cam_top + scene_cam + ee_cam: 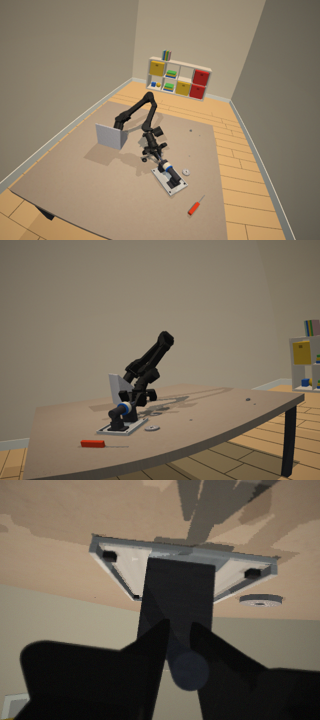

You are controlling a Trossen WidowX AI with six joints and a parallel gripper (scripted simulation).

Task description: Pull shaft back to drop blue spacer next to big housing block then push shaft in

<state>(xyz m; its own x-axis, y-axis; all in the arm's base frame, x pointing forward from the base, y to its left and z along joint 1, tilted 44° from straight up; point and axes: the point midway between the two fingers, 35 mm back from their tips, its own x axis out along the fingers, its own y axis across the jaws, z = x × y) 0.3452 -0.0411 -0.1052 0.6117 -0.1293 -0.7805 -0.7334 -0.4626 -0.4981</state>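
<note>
Right now the thin dark shaft is 30 mm ahead of my gripper tip, 30 mm to the right of it and 20 mm above it. The rest, counted from my gripper tip: small black ring (110 mm behind, 20 mm to the left, 60 mm below); blue spacer (70 mm ahead, 80 mm to the right, 20 mm above).
</note>
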